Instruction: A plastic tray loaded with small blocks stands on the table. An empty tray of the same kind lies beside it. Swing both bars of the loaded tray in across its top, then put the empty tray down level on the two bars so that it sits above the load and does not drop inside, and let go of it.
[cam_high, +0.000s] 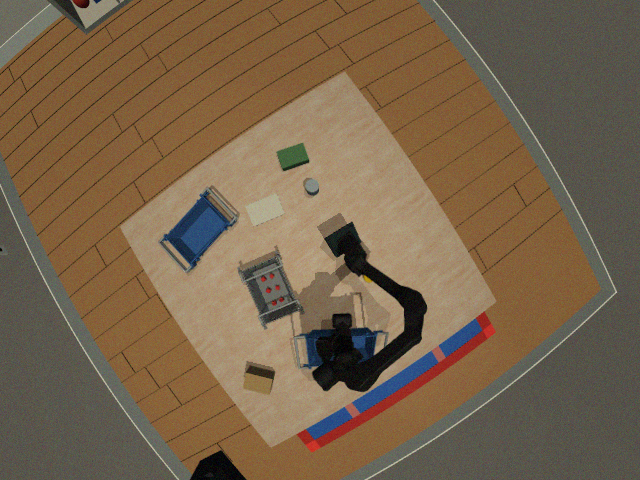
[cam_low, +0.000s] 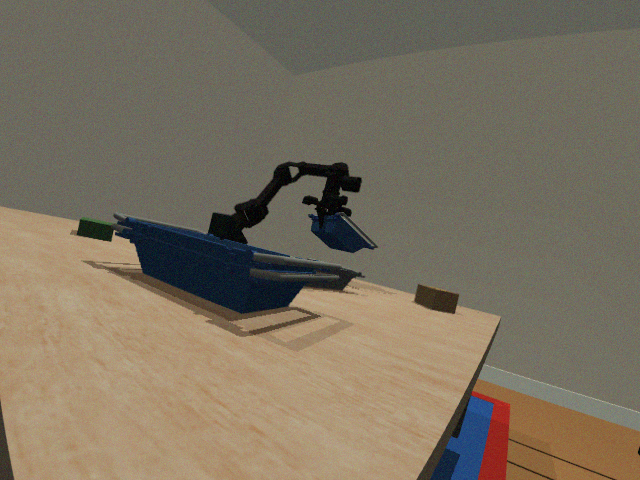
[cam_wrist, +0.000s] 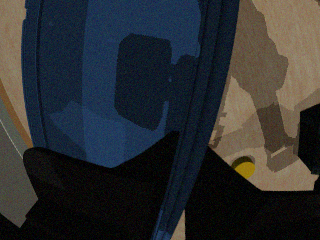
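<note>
Now: the blue tray 60 mm to the left of my gripper tip and 40 mm ahead of it. The rest, counted from my gripper tip: brown box: 450 mm ahead, 150 mm below, 20 mm to the left; grey cylinder: 500 mm to the right, 260 mm behind, 140 mm below; yellow disc: 210 mm behind, 170 mm below, 50 mm to the right.
</note>
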